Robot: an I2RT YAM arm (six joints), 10 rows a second.
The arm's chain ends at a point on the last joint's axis. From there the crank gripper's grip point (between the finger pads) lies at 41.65 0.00 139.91 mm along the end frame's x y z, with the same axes.
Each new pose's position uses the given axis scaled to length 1; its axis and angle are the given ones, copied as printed.
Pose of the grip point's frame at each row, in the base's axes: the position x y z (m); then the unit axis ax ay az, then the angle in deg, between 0 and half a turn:
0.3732, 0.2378, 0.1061, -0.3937, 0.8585, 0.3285, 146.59
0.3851, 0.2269, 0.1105, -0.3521, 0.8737, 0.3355, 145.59
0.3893, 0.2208, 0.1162, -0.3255, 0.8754, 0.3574, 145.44
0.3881, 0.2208, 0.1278, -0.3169, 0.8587, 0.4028, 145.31
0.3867, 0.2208, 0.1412, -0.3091, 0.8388, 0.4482, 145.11
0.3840, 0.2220, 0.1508, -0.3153, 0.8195, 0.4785, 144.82
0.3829, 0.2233, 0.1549, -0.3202, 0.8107, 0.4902, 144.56
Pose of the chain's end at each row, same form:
0.3632, 0.1534, 0.2248, -0.3937, 0.8585, 0.3285, 146.59
0.3711, 0.1397, 0.2267, -0.3521, 0.8737, 0.3355, 145.59
0.3758, 0.1283, 0.2283, -0.3255, 0.8754, 0.3574, 145.44
0.3789, 0.1185, 0.2315, -0.3169, 0.8587, 0.4028, 145.31
0.3818, 0.1093, 0.2353, -0.3091, 0.8388, 0.4482, 145.11
0.3828, 0.1050, 0.2380, -0.3153, 0.8195, 0.4785, 144.82
0.3832, 0.1042, 0.2393, -0.3202, 0.8107, 0.4902, 144.56

